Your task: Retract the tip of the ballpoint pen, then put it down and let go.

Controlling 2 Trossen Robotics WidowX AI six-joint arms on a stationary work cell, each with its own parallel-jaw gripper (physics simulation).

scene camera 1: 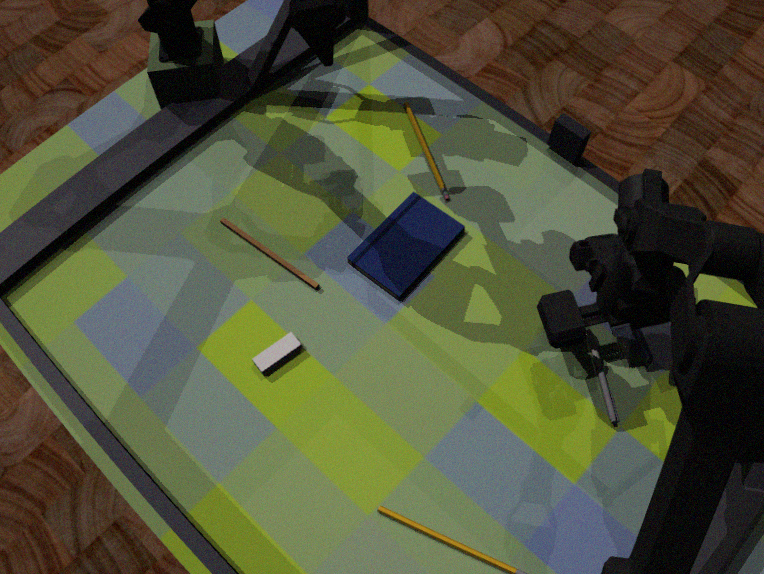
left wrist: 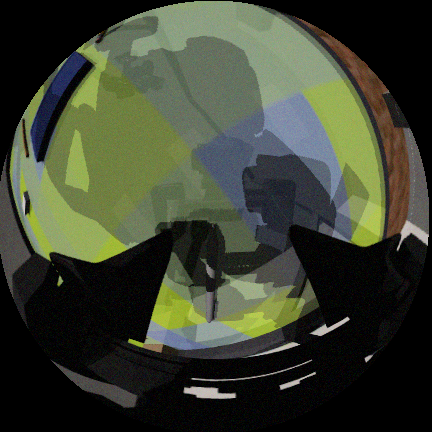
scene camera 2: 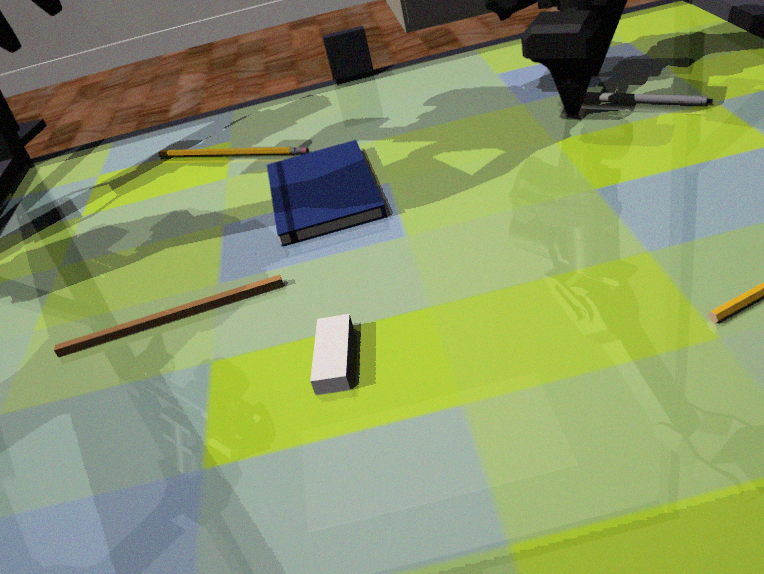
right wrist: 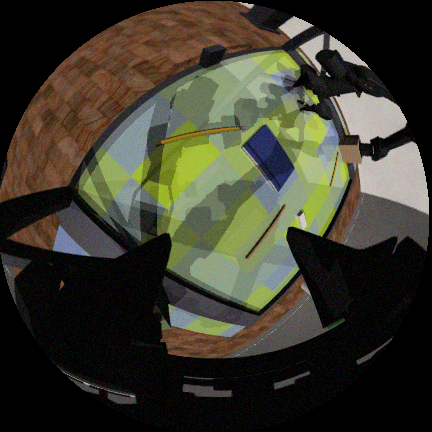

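Seen in the pictures: left gripper, between the fingertips: point(scene camera 1: 600, 333) point(left wrist: 233, 233) point(scene camera 2: 583, 93) point(right wrist: 297, 97); right gripper, between the fingertips: point(scene camera 1: 327, 50) point(scene camera 2: 36, 32) point(right wrist: 230, 236); left arm's base, origin of its link: point(right wrist: 360, 148); right arm's base, origin of its link: point(scene camera 1: 180, 44).
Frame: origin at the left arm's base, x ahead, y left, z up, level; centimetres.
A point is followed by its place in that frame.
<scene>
The ballpoint pen point(scene camera 1: 607, 396) @(y -26.7, x 14.3, z -9.6 cm) point(scene camera 2: 670, 99) @(y -26.5, x 14.4, z -9.8 cm) point(left wrist: 210, 300) @(y -28.1, x 15.5, z -9.6 cm) is grey-white with dark ends and lies on the patterned table at the right of scene camera 1. One end lies in shadow by my left gripper point(scene camera 1: 617, 362) point(left wrist: 232, 229) @(y -33.7, x 19.7, z -10.4 cm), and I cannot tell whether its tip is out. My left gripper is open and empty, pointing down low over the pen's dark end, with the pen between its spread fingers in the left wrist view. My right gripper point(right wrist: 230, 236) @(y -34.8, x 66.9, z 7.8 cm) is open and empty, far from the pen, above the table's other side.
A blue notebook point(scene camera 1: 407, 245) @(y -27.1, x 46.7, z -9.2 cm) point(scene camera 2: 327, 188) @(y -26.0, x 46.7, z -9.2 cm) point(right wrist: 270, 157) @(y -28.0, x 47.8, z -9.2 cm) lies mid-table. A yellow pencil point(scene camera 1: 426, 151) @(y -41.5, x 55.1, z -9.8 cm) point(scene camera 2: 228, 151) @(y -41.7, x 55.7, z -9.8 cm) is beside it. A brown stick point(scene camera 1: 269, 253) @(y -14.4, x 60.1, z -9.7 cm) point(scene camera 2: 169, 315) @(y -14.1, x 60.5, z -9.8 cm) and a white eraser point(scene camera 1: 277, 353) @(y -4.6, x 48.9, z -9.2 cm) point(scene camera 2: 331, 348) @(y -4.5, x 49.1, z -9.2 cm) lie at the left. Another yellow pencil point(scene camera 1: 447, 540) @(y -0.7, x 18.6, z -9.7 cm) lies near the lower edge.
</scene>
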